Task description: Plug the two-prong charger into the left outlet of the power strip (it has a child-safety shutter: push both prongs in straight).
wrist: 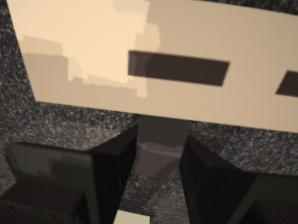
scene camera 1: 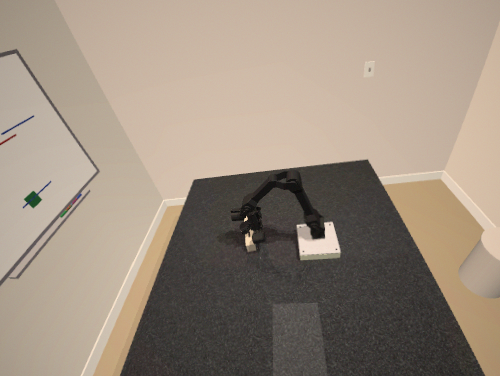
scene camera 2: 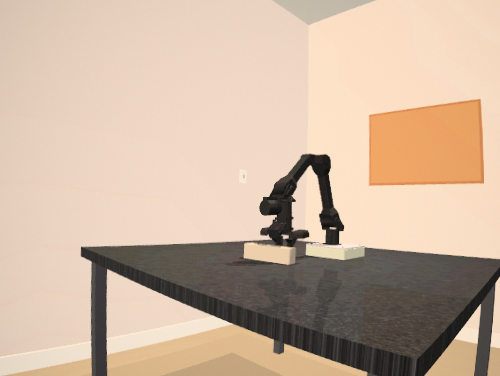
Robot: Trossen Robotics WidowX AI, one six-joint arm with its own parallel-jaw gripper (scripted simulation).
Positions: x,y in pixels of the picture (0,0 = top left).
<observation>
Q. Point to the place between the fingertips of my gripper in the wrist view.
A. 158,130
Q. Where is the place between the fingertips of my gripper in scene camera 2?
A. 284,255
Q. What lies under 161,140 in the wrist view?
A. A grey charger.
</observation>
